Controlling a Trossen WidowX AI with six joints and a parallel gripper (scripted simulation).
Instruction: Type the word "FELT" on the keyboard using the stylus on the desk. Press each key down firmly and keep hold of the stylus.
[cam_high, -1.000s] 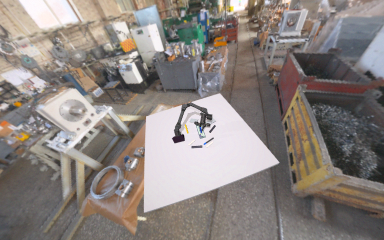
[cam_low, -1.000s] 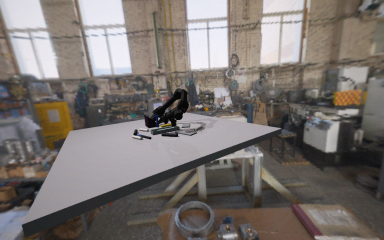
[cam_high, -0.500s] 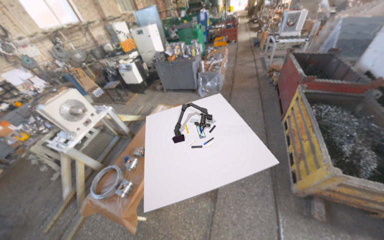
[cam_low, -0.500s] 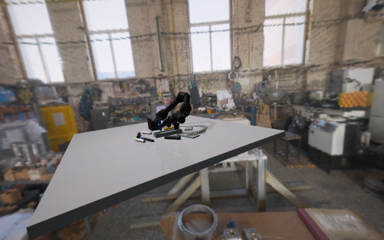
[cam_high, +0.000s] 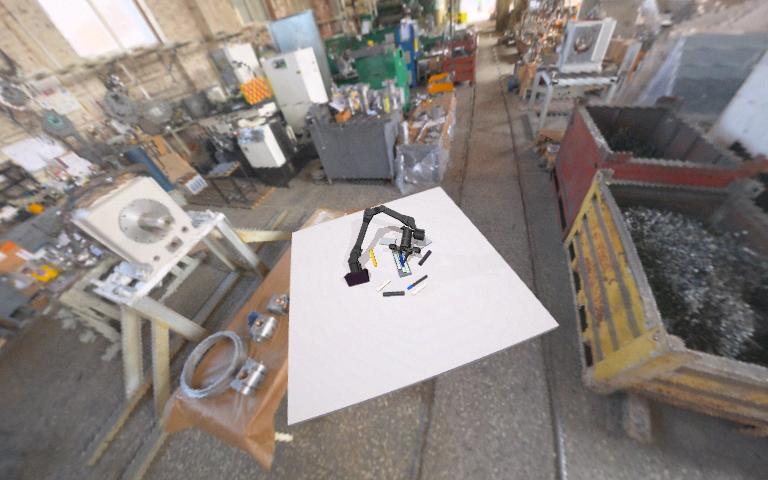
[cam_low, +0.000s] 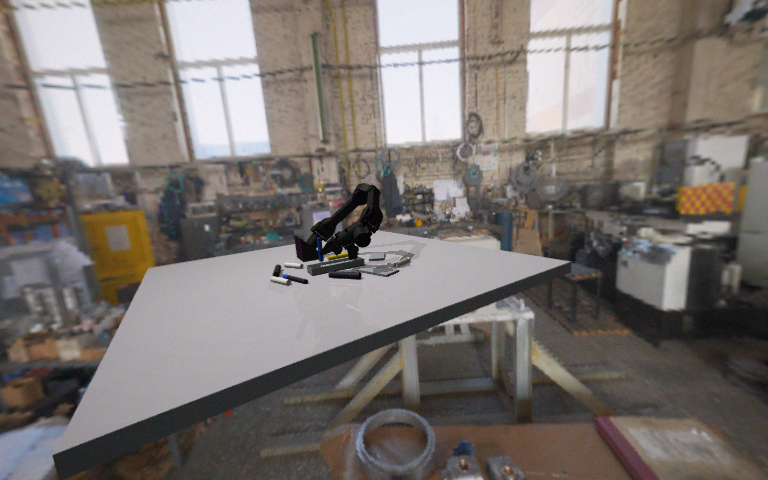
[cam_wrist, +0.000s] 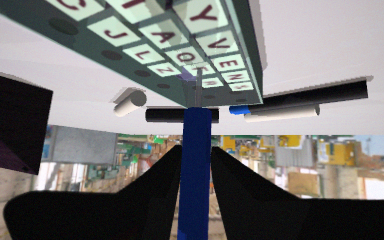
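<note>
My gripper tip is now 3 cm short of the blue-tipped black pen, 13 cm to the left of it and 6 cm above it. The rest, counted from my gripper tip: stylus tip: 5 cm below; then blue stylus: 1 cm below; then yellow pencil: 17 cm behind, 15 cm to the left, 6 cm below.
</note>
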